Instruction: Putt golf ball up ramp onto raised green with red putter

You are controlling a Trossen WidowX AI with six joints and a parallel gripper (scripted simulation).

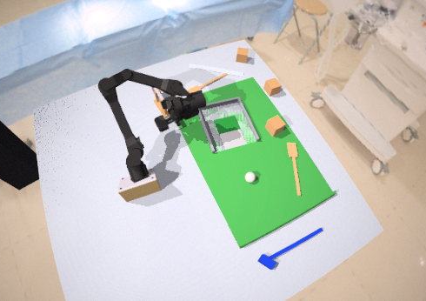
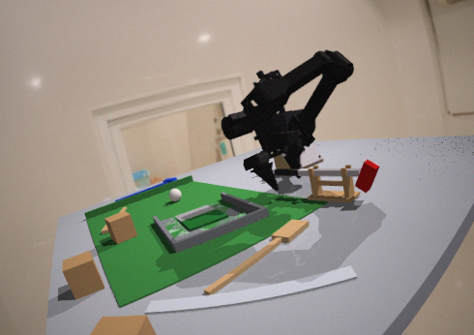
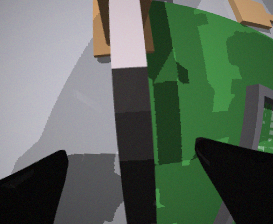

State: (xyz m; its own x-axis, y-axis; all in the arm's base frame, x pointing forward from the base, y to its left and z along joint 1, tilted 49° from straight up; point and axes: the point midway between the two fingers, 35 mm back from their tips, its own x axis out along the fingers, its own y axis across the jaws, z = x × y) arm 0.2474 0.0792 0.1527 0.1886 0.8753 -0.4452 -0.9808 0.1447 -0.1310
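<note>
My gripper tip is 120 mm to the right of the red putter and 30 mm below it. The rest, counted from my gripper tip: green mat (260 mm to the right, 220 mm ahead, 30 mm below); then wooden stand (130 mm to the left); then white golf ball (380 mm to the right, 140 mm ahead, 10 mm below).
</note>
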